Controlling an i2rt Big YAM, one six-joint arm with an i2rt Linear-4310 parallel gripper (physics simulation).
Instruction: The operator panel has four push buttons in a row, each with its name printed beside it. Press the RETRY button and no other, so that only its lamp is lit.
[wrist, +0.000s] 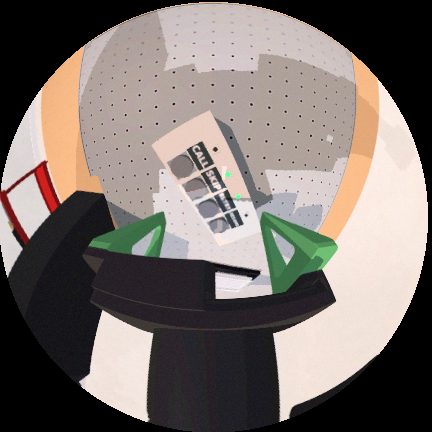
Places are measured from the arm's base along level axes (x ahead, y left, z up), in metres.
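Pixels of known places: gripper, fingertip midpoint: (212, 216).
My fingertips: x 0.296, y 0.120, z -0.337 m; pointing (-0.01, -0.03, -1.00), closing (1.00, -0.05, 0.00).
Note:
For each thing: its top centre in the pictures, then the offset to it from my fingertips. "*": a spot on its surface instead. Level surfaces: height alone.
- operator panel at a spot on its surface: (187, 132) * dx -0.021, dy +0.075, dz -0.036 m
- CALL button at a spot on its surface: (181, 167) * dx -0.031, dy +0.039, dz -0.033 m
- SKIP button at a spot on its surface: (196, 187) * dx -0.017, dy +0.015, dz -0.033 m
- RETRY button at a spot on its surface: (208, 209) * dx -0.006, dy -0.015, dz -0.033 m
- fourth button at a spot on its surface: (219, 226) * dx +0.007, dy -0.042, dz -0.033 m
- SKIP lamp at its top centre: (227, 173) dx +0.017, dy +0.028, dz -0.036 m
- RETRY lamp at its top centre: (237, 196) dx +0.029, dy +0.001, dz -0.036 m
- CALL lamp at its top centre: (214, 148) dx +0.004, dy +0.056, dz -0.036 m
- fourth lamp at its top centre: (245, 214) dx +0.041, dy -0.026, dz -0.036 m
- grey perforated board at its surface level: dz -0.089 m
- orange surface at its surface level: dz -0.102 m
The operator panel (187, 132) is a pale slanted box with four round grey buttons in a row. The CALL button (181, 167) is farthest up in the view, followed by the SKIP button (196, 187), the RETRY button (208, 209) and the fourth button (219, 226), whose label is too small to read clearly. The SKIP lamp (228, 174) and the RETRY lamp (238, 197) glow green. The CALL lamp (215, 149) and the fourth lamp (246, 215) are dark. My gripper (212, 216) is open and empty, its green fingers spread to either side of the panel's lower end in the view.
The panel rests on a grey perforated board (280, 110) with patches of shadow. An orange surface (60, 115) shows beyond the board's edges. A red frame (46, 187) stands at the left, beside a large black part (60, 260).

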